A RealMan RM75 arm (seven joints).
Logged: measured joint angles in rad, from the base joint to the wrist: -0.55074, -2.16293, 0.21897, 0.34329, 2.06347, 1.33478, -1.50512; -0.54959, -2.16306, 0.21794, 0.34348, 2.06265, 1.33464, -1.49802; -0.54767, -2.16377, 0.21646, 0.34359, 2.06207, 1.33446, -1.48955; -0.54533, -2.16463, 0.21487, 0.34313, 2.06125, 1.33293, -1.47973; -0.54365, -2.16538, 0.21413, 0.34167, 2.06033, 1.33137, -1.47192; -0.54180, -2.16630, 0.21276, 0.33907, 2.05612, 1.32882, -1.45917; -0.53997, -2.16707, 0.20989, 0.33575, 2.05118, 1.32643, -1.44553; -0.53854, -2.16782, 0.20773, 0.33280, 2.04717, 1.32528, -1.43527; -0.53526, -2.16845, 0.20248, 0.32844, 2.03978, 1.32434, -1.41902; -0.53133, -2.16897, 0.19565, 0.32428, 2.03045, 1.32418, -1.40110; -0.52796, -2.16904, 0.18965, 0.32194, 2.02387, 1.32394, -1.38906; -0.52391, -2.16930, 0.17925, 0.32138, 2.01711, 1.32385, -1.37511; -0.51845, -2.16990, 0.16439, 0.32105, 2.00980, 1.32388, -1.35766; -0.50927, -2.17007, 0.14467, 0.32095, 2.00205, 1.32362, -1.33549; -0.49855, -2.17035, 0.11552, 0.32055, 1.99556, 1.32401, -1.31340; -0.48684, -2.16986, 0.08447, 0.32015, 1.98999, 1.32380, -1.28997; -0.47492, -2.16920, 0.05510, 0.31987, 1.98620, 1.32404, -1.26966
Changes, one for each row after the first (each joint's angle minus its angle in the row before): 0.00115, -0.00013, -0.00103, 0.00019, -0.00082, -0.00014, 0.00710; 0.00192, -0.00071, -0.00148, 0.00011, -0.00058, -0.00018, 0.00847; 0.00234, -0.00086, -0.00159, -0.00046, -0.00082, -0.00153, 0.00982; 0.00168, -0.00075, -0.00074, -0.00146, -0.00092, -0.00156, 0.00781; 0.00185, -0.00092, -0.00137, -0.00260, -0.00421, -0.00255, 0.01275; 0.00183, -0.00077, -0.00287, -0.00332, -0.00494, -0.00239, 0.01364; 0.00143, -0.00075, -0.00216, -0.00295, -0.00401, -0.00115, 0.01026; 0.00328, -0.00063, -0.00525, -0.00436, -0.00739, -0.00094, 0.01625; 0.00393, -0.00052, -0.00683, -0.00416, -0.00933, -0.00016, 0.01792; 0.00337, -0.00007, -0.00600, -0.00234, -0.00658, -0.00024, 0.01204; 0.00405, -0.00026, -0.01040, -0.00056, -0.00676, -0.00009, 0.01395; 0.00546, -0.00060, -0.01486, -0.00033, -0.00731, 0.00003, 0.01745; 0.00918, -0.00017, -0.01972, -0.00010, -0.00775, -0.00026, 0.02217; 0.01072, -0.00028, -0.02915, -0.00040, -0.00649, 0.00039, 0.02209; 0.01171, 0.00049, -0.03105, -0.00040, -0.00557, -0.00021, 0.02343; 0.01192, 0.00066, -0.02937, -0.00028, -0.00379, 0.00024, 0.02031
